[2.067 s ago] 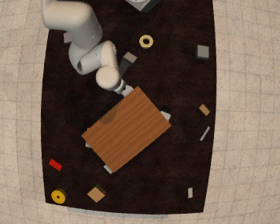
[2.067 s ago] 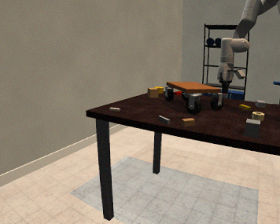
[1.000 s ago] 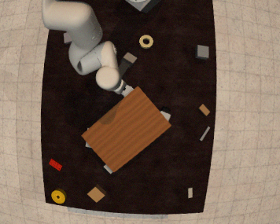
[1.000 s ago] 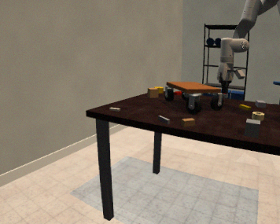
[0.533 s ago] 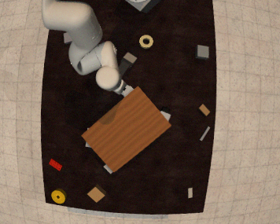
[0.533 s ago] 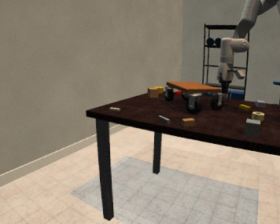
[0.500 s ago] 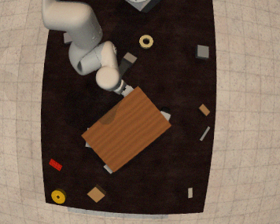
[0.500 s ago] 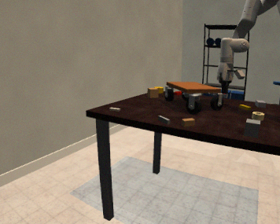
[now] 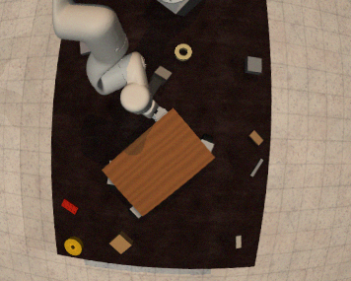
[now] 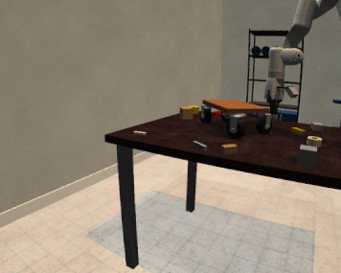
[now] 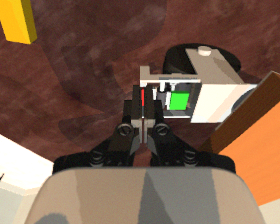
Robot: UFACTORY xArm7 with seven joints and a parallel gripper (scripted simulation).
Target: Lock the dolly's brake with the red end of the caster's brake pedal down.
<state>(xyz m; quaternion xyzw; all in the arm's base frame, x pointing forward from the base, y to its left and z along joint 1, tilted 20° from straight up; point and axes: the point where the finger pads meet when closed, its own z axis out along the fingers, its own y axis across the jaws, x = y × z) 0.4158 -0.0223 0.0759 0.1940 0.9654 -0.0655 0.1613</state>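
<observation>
Now: the brake pedal 10 mm ahead of my hand, 10 mm to the left of it and 20 mm below it. Also, from my hand: yellow bar: 120 mm behind, 90 mm to the right, 100 mm below; then grey cube: 200 mm behind, 360 mm to the left, 80 mm below; then grey bar: 160 mm ahead, 420 mm to the left, 100 mm below.
</observation>
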